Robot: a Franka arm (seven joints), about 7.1 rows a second.
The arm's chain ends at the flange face. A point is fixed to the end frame.
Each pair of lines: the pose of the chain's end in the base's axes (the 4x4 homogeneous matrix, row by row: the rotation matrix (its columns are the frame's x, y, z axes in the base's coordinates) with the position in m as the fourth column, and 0 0 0 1 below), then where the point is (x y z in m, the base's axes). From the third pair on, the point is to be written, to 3 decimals.
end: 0.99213 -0.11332 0.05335 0.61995; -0.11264 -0.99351 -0.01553 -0.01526; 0.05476 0.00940 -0.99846 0.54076; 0 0 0 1
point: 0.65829 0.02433 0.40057
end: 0.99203 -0.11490 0.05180 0.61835; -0.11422 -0.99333 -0.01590 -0.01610; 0.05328 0.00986 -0.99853 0.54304; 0 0 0 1
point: 0.65654 0.02339 0.40278
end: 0.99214 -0.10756 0.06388 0.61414; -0.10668 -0.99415 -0.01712 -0.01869; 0.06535 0.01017 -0.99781 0.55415; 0 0 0 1
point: 0.654 0.021 0.414
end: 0.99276 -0.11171 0.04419 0.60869; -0.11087 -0.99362 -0.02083 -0.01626; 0.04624 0.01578 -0.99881 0.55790; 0 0 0 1
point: 0.646 0.023 0.417
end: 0.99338 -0.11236 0.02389 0.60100; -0.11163 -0.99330 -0.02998 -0.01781; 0.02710 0.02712 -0.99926 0.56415; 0 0 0 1
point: 0.635 0.020 0.422
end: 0.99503 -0.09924 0.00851 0.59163; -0.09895 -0.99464 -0.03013 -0.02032; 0.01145 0.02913 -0.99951 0.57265; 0 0 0 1
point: 0.623 0.018 0.430
